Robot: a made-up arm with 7 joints.
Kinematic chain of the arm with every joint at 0, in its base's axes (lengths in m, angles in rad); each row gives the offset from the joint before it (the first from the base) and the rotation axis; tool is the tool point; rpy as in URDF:
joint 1: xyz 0 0 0.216 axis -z
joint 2: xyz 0 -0.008 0.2 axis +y
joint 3: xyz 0 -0.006 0.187 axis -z
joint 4: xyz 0 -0.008 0.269 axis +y
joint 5: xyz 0 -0.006 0.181 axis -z
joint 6: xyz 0 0 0.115 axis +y
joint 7: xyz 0 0 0.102 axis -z
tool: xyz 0 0 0 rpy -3.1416 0 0
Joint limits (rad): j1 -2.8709..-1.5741 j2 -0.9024..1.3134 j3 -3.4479..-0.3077 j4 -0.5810..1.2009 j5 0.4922..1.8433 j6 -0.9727..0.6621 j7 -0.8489..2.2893
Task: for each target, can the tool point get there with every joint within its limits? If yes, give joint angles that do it. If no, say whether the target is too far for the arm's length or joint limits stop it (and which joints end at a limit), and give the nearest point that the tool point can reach.
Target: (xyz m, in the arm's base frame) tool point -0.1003 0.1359 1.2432
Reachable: yes | joints -2.1511 0.2568 -2.3404 0.1975 0.8555 -0.4213 1.4825
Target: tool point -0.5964 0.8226 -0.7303
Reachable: no: too far | nearest point -0.3827 0.5279 0.2058 | short by 1.004 m
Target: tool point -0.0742 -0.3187 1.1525
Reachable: yes | joints -1.8856 -0.5141 -0.8683 0.6081 1.4058 -0.4315 1.3788
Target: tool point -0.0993 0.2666 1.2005
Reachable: yes | joints -2.0988 0.4297 -0.8875 -0.1014 0.9544 -0.6149 1.0313
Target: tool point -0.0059 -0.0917 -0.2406
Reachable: no: joint limits stop it (at a limit: joint 1, joint 2, joint 3, joint 4, joint 5, joint 6) | nearest point -0.6089 0.1100 0.1989 | short by 0.773 m
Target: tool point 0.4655 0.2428 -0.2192
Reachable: no: joint limits stop it (at a limit: joint 1, joint 2, joint 3, joint 4, joint 6) | nearest point -0.0405 0.6288 0.2018 | short by 0.763 m
